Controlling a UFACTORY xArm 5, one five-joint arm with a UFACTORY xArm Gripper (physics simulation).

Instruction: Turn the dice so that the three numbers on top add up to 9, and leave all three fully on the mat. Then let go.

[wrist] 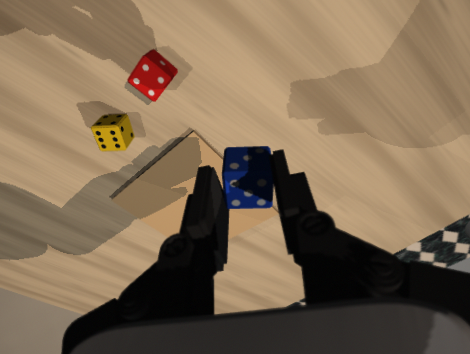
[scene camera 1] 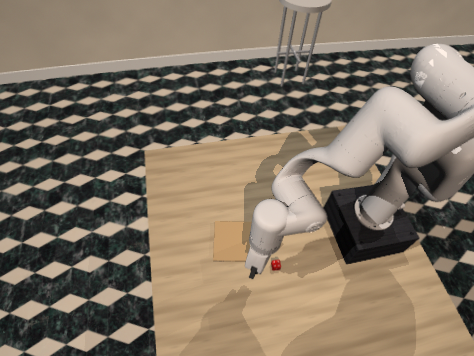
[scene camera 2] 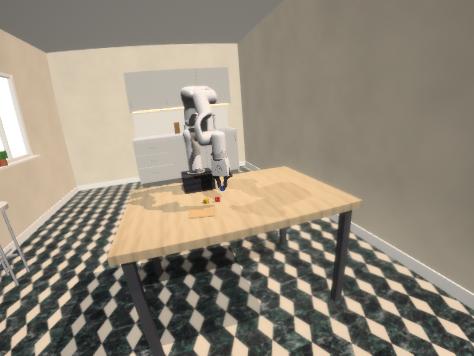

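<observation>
My gripper is shut on the blue die and holds it above the table. In the wrist view the blue die shows a five on its lower face and a three on its darker upper face. The red die lies on the table off the mat, with a four facing the wrist camera. The yellow die lies near it, off the mat, with a six facing the wrist camera; the arm hides it in scene camera 1. The orange mat bears no die.
The wooden table carries the arm's black base block. Arm shadows fall across the table and part of the mat. A stool stands on the tiled floor beyond the table.
</observation>
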